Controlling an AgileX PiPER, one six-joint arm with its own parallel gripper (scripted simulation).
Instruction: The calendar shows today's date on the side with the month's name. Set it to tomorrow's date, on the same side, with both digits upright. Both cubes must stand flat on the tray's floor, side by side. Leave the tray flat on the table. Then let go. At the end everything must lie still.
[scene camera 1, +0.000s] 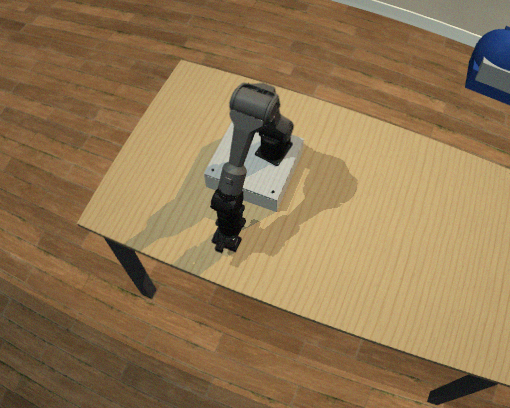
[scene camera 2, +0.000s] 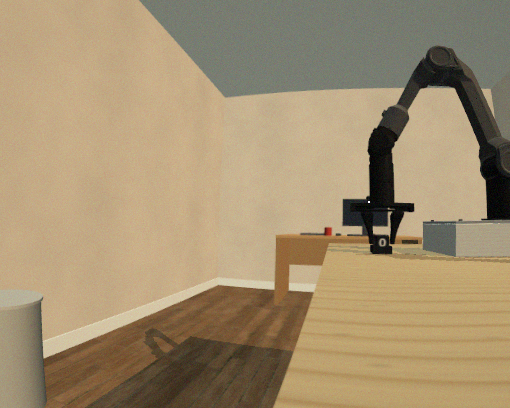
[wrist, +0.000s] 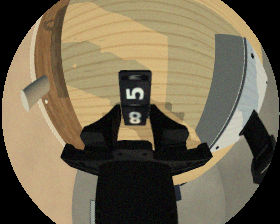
Scene:
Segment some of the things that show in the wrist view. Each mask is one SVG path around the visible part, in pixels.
My gripper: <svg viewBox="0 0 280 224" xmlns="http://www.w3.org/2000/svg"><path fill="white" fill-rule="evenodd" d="M65 144L60 158L66 164L75 169L98 176L95 197L95 219L101 224L172 224L178 219L172 176L204 166L213 157L206 142L199 144L197 148L187 149L186 140L189 136L187 127L167 117L155 104L150 104L149 112L154 150L152 143L147 140L117 141L122 117L120 104L116 104L101 119L83 128L80 138L85 145L84 150L76 149L72 144Z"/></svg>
A black calendar cube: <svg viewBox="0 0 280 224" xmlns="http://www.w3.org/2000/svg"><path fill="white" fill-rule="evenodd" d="M125 75L121 81L123 105L147 105L149 80L147 76Z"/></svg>

